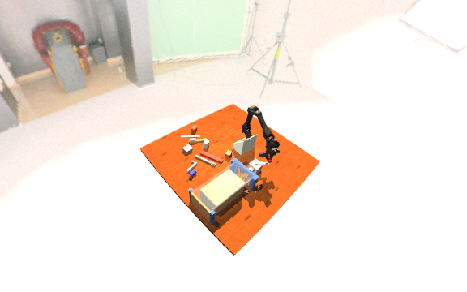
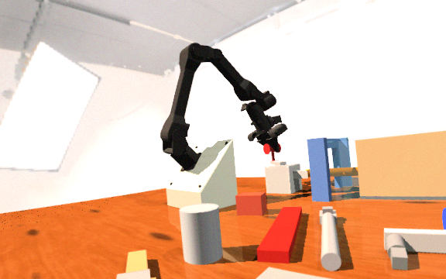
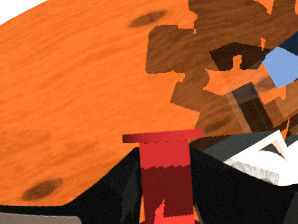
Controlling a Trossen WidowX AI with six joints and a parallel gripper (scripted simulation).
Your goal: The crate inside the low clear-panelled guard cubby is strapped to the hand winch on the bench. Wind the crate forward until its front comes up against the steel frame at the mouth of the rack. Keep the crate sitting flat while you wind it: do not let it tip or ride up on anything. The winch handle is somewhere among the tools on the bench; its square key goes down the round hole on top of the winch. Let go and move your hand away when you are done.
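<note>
Right now the frame is 22 cm ahead of my gripper tip, 9 cm to the right of it and 3 cm below it. From my gripper tip the other things lie so: winch 5 cm ahead, 9 cm to the right, 10 cm below; red knob 1 cm behind, 2 cm to the right; clear-panelled cubby 47 cm ahead, 10 cm to the right, 2 cm below.
</note>
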